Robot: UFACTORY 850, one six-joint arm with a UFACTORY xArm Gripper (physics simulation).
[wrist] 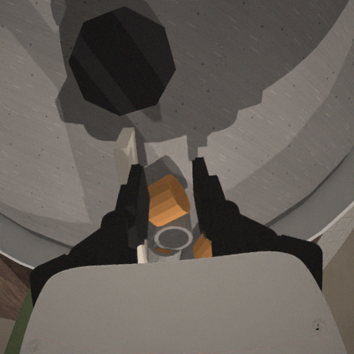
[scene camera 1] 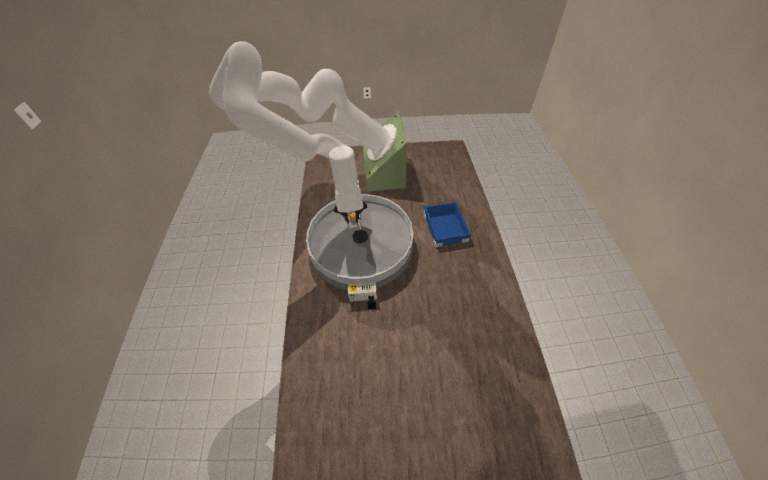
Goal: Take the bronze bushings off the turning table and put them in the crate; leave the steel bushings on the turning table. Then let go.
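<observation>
My gripper (scene camera 1: 352,220) (wrist: 169,178) is partly open over the back part of the grey turning table (scene camera 1: 390,243) (wrist: 285,55). A bronze bushing (scene camera 1: 352,215) (wrist: 167,201) lies tilted between the parted fingers and is not gripped. A steel bushing (wrist: 173,228) stands behind it, nearer the gripper body, with a sliver of bronze showing at it. Another bronze bushing (wrist: 203,247) shows in part beside the right finger in the wrist view. The gripper body hides what lies further back. The blue crate (scene camera 1: 452,240) stands right of the turning table, and no bushing shows inside.
A black hub (scene camera 1: 359,236) (wrist: 122,61) stands at the turntable's centre, with a pale bar (wrist: 125,156) reaching from it toward the fingers. A raised rim surrounds the turntable. A labelled control box (scene camera 1: 361,292) sits at its front, and the green arm base (scene camera 1: 387,174) stands behind.
</observation>
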